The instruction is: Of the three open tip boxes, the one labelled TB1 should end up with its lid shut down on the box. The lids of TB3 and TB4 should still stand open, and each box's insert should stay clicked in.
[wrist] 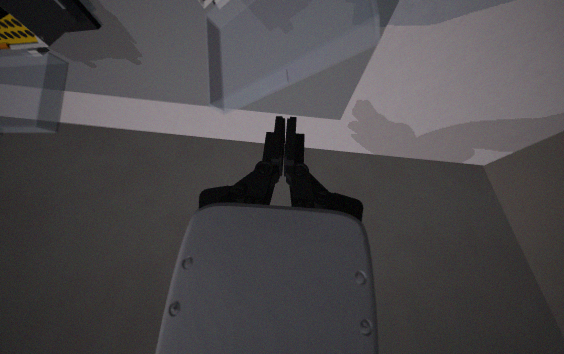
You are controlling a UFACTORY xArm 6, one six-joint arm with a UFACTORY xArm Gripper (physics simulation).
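Places are measured from the arm's base along level axes (x ahead, y down, z left), in centimetres.
Where they show: gripper, fingertip midpoint: (286,128).
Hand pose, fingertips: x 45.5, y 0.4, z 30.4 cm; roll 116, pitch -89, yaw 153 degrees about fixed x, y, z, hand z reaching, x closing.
Note:
Each offset is from my fingertips to the top centre of the thing. "*": to the spot under its first point. Level surfaces: height alone.
The clear lid of TB1 @(* dx -4.3, dy +2.5, dz +0.3 cm) (295,57) stands open at the top centre of the wrist view, its lower-left corner near the fingertips. A small white part of that box (212,3) shows at the top edge; its insert and label are out of view. At the upper left, part of TB4 @(* dx -0.7, dy +14.3, dz -26.0 cm) (75,12) shows with its yellow insert @(* dx -0.9, dy +9.4, dz -29.4 cm) (14,31), and its clear lid @(* dx +3.5, dy +5.5, dz -30.9 cm) (30,92) stands open below it. TB3 does not show. My gripper (286,128) is shut and empty, its tips just below TB1's lid in the picture; whether they touch it cannot be told.
The grey mat @(dy +15.1 cm) (165,85) ends in a pale strip of table @(dy +15.4 cm) (125,112) along its front edge. The table's front edge runs across the view behind my fingers, with its corner at the right. Arm and gripper shadows fall on the pale tabletop @(dy +15.4 cm) (480,75) at the right.

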